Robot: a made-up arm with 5 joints.
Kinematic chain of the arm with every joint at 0, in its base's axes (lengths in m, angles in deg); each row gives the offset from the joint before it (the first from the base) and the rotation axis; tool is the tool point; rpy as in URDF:
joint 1: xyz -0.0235 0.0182 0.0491 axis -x
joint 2: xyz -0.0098 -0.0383 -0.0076 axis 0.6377 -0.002 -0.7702
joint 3: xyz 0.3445 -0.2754 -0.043 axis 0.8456 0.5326 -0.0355
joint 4: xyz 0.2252 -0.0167 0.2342 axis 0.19 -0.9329 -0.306
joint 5: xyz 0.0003 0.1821 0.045 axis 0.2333 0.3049 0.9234
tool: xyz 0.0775 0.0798 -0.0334 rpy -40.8 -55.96 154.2
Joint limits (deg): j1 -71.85..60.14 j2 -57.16..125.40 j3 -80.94..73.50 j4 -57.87..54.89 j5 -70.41..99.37
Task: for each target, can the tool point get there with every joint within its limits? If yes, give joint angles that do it. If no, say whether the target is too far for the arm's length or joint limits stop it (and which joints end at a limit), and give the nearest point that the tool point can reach.
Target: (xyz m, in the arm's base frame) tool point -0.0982 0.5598 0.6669
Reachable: no: joint limits stop it (at a limit: joint 2, joint 4) | nearest point 0.1534 0.3253 0.3995 | short by 0.436 m
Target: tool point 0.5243 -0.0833 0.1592
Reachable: yes | joints -6.47 4.51 -4.52 -41.76 1.82
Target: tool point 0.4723 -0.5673 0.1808
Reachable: yes | joints 4.47 38.72 32.07 29.68 40.28
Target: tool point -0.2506 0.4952 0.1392
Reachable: no: joint limits stop it (at a limit: joint 2, joint 3, joint 4) | nearest point 0.1039 0.4129 0.1237 | short by 0.364 m
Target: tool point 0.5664 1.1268 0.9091
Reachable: no: too far | nearest point 0.4699 0.4450 0.3802 | short by 0.868 m
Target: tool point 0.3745 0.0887 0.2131
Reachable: yes | joints -59.11 -17.21 -38.24 -26.47 52.10
